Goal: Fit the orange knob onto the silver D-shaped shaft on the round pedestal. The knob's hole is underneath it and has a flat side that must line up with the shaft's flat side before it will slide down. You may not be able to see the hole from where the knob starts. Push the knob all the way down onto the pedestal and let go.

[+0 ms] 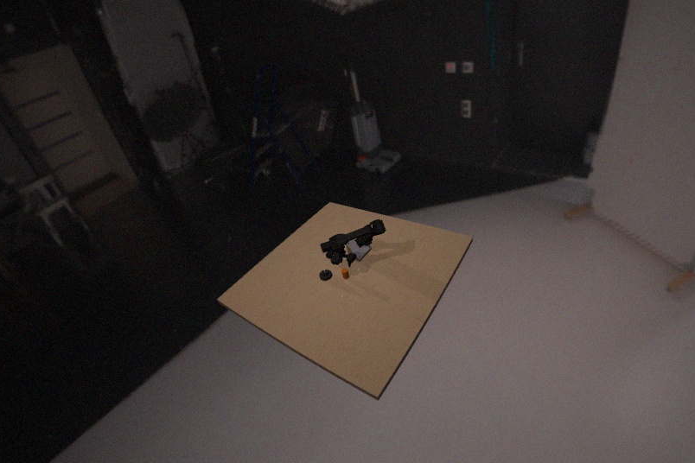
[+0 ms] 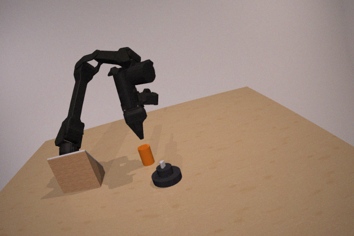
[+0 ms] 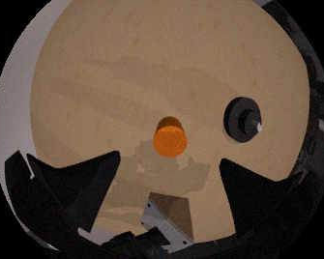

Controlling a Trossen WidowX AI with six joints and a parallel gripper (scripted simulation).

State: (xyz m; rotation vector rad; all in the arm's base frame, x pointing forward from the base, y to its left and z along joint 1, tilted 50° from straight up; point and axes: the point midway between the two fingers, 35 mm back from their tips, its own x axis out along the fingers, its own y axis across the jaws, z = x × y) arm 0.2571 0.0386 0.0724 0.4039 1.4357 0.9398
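The orange knob is 6 cm below my gripper tip. The rest, counted from my gripper tip: black round pedestal (12 cm to the right, 7 cm below, 7 cm ahead).
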